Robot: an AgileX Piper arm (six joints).
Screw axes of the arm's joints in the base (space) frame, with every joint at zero. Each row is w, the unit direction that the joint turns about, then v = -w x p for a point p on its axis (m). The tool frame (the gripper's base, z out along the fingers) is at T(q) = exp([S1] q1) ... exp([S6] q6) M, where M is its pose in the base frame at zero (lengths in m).
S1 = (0, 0, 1, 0.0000, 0.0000, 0.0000)
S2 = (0, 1, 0, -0.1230, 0.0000, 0.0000)
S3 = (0, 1, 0, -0.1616, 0.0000, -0.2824)
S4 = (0.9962, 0, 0.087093, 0.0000, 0.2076, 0.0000)
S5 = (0, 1, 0, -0.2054, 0.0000, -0.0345)
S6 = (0.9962, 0, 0.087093, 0.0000, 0.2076, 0.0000)
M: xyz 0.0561 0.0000 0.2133 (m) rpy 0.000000 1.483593 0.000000 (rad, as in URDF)
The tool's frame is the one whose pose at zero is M.
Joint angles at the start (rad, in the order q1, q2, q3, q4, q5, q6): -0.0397 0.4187 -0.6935 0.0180 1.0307 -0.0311
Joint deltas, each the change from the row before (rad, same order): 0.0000 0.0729 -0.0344 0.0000 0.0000 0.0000; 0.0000 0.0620 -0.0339 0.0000 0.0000 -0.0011; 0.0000 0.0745 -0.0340 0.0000 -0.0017 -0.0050; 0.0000 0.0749 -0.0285 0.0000 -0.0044 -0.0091; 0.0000 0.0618 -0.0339 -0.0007 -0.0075 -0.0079; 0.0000 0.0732 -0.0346 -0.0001 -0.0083 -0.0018
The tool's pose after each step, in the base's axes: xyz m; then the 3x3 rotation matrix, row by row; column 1 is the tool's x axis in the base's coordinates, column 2 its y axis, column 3 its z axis. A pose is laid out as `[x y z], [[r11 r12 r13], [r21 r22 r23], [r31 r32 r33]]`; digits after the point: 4 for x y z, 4 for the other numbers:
[0.0691 -0.0013 0.3319], [[-0.6496 0.0138 0.7602], [0.0039 0.9999 -0.0147], [-0.7603 -0.0066 -0.6496]]
[0.0810 -0.0018 0.3374], [[-0.6707 0.0129 0.7416], [0.0037 0.9999 -0.0140], [-0.7417 -0.0067 -0.6707]]
[0.0963 -0.0024 0.3412], [[-0.6990 0.0092 0.7151], [-0.0002 0.9999 -0.0130], [-0.7151 -0.0092 -0.6989]]
[0.1125 -0.0031 0.3422], [[-0.7284 0.0022 0.6851], [-0.0080 0.9999 -0.0118], [-0.6851 -0.0141 -0.7283]]
[0.1266 -0.0037 0.3456], [[-0.7423 -0.0036 0.6701], [-0.0156 0.9998 -0.0119], [-0.6699 -0.0193 -0.7422]]
[0.1437 -0.0044 0.3467], [[-0.7622 -0.0054 0.6473], [-0.0166 0.9998 -0.0111], [-0.6471 -0.0192 -0.7621]]

